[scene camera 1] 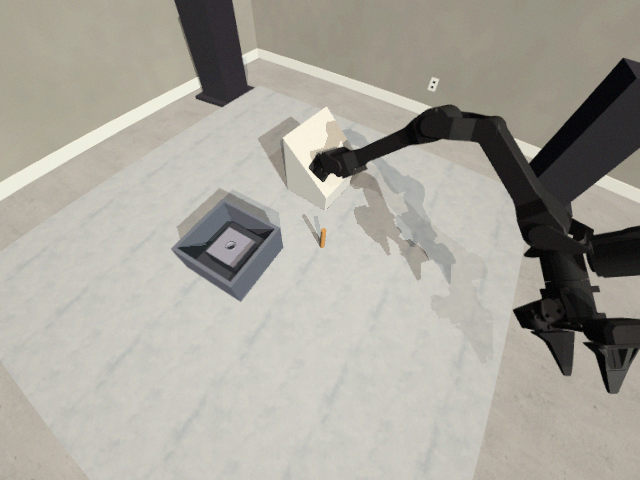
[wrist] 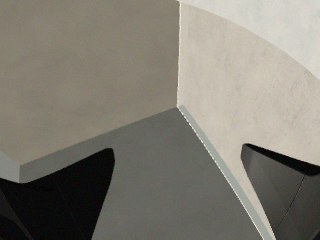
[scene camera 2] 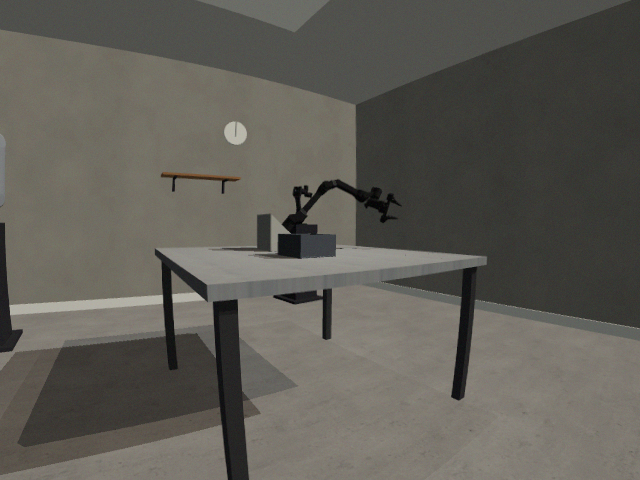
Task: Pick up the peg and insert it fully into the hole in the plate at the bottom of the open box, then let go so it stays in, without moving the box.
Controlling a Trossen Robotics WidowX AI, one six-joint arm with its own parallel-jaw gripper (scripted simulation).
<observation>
box: scene camera 1; scene camera 2; not seen in the wrist view (out of frame)
plate: scene camera 1 231, 250; not seen in the wrist view (out of frame); not seen in scene camera 2 (hidden by a box)
same spot on box: [scene camera 2: 300, 246] = [scene camera 1: 179, 258]
</observation>
